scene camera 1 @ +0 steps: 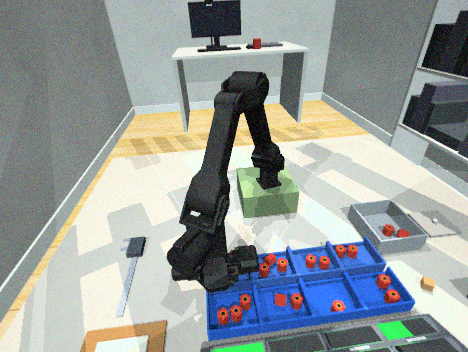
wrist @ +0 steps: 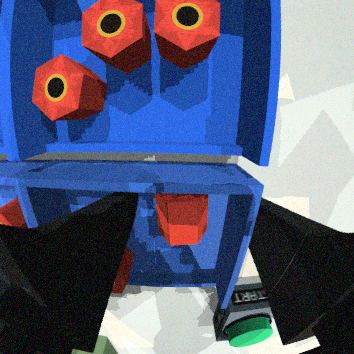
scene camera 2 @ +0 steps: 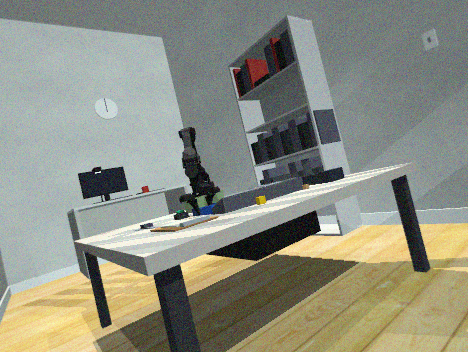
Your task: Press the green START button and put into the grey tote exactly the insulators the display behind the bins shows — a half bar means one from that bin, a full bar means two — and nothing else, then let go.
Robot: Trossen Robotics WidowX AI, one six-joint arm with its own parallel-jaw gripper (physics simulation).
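Where they show: gripper, between the fingertips: (wrist: 187, 194); arm's base, origin of its link: (scene camera 1: 268, 182).
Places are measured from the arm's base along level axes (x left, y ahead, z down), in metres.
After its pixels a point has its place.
The black gripper (wrist: 199, 197) @[y 0.253, x -0.243, z 0.078 m] is open and empty. In the wrist view its fingertips show either side of a red insulator (wrist: 181, 219) @[y 0.252, x -0.239, z 0.055 m] in the end bin of the row nearer the arm; another insulator (wrist: 122, 272) @[y 0.217, x -0.198, z 0.058 m] is partly behind the left finger. The blue bins (scene camera 1: 310, 320) (wrist: 271, 75) stand in two rows; the end bin of the other row holds three insulators. The green START button (wrist: 248, 331) @[y 0.135, x -0.275, z 0.046 m] is beside the bins. The grey tote (scene camera 1: 422, 241) @[y 0.329, x 0.288, z 0.051 m] holds two insulators, one (scene camera 1: 388, 230) @[y 0.264, x 0.244, z 0.057 m] upright. The display (scene camera 1: 298, 344) @[y 0.438, x -0.142, z 0.037 m] shows green bars (scene camera 1: 245, 348) @[y 0.413, x -0.234, z 0.038 m] (scene camera 1: 395, 329) @[y 0.476, x 0.039, z 0.037 m], its lower part cut off.
A green block (scene camera 1: 270, 204) @[y 0.064, x -0.021, z 0.038 m] stands behind the bins, near the arm. A caliper (scene camera 1: 131, 280) @[y 0.162, x -0.446, z 0.081 m] and a brown-framed board (scene camera 1: 160, 335) @[y 0.318, x -0.385, z 0.078 m] (scene camera 2: 159, 230) @[y 0.350, x -0.548, z 0.080 m] lie at the left. A small orange block (scene camera 1: 427, 284) @[y 0.418, x 0.202, z 0.065 m] lies right of the bins. A yellow cube (scene camera 2: 261, 200) @[y 0.566, x -0.220, z 0.070 m] is near the table edge.
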